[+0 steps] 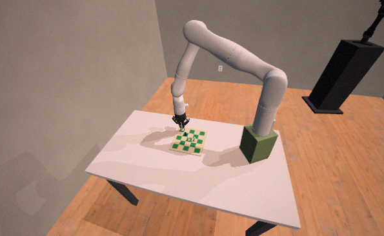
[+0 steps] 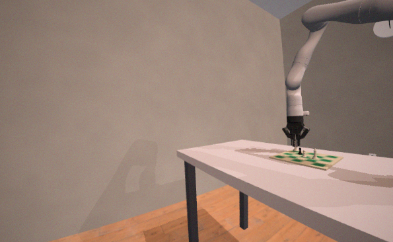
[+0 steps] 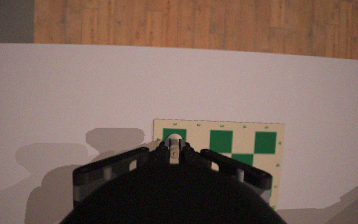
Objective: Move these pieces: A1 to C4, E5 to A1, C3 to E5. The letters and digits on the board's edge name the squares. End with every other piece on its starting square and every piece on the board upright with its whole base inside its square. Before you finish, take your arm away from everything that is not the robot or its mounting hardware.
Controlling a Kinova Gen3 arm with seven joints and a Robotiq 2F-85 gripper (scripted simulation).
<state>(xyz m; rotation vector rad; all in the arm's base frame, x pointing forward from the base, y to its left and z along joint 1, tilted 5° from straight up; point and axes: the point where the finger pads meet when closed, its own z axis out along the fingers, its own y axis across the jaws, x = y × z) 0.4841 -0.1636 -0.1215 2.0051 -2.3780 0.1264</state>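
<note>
The tall white piece is 10 mm below my hand. Round my hand: black pawn (50 mm to the left, 30 mm below, 30 mm behind); chessboard (90 mm to the left, 60 mm behind, 50 mm below).
</note>
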